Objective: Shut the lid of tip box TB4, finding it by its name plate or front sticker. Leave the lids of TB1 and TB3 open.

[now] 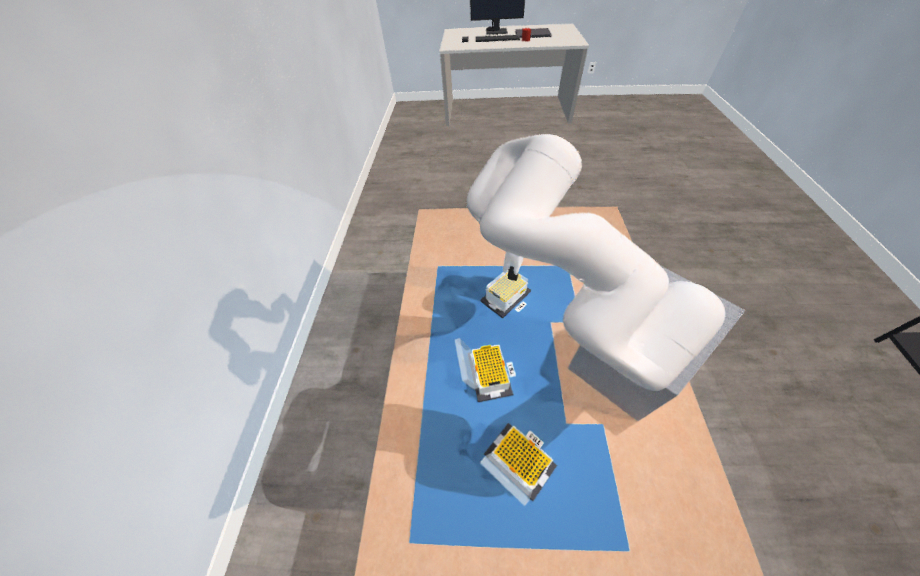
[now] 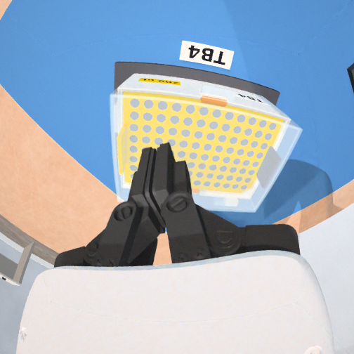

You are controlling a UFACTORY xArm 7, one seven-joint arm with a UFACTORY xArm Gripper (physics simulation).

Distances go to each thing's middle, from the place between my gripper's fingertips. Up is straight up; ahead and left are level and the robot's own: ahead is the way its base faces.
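My hand: 80 mm above the name plate (image 2: 192, 51), 30 mm past it, 60 mm to the right of it.
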